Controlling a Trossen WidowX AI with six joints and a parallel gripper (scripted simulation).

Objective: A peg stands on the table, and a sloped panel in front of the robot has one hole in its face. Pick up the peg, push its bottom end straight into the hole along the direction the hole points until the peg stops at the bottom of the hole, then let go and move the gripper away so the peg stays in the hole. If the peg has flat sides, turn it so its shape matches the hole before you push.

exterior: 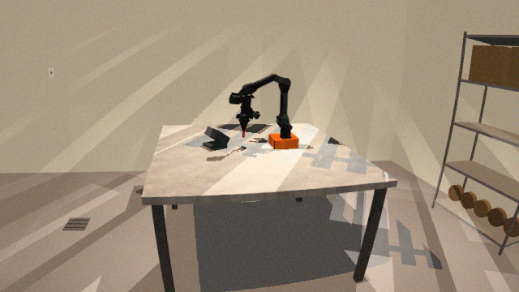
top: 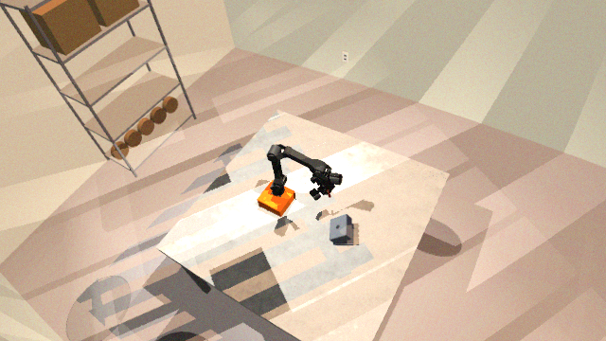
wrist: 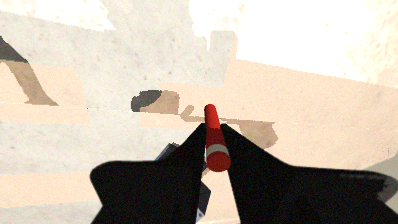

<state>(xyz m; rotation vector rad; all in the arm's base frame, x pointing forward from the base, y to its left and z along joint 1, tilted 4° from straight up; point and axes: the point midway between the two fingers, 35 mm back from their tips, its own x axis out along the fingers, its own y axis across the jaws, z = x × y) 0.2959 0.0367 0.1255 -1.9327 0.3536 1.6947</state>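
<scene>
Now: gripper tip 160 mm to the left of the grey sloped panel, 130 mm short of it and 60 mm above it. From my gripper tip the other things lie so: red peg: 20 mm above.
</scene>
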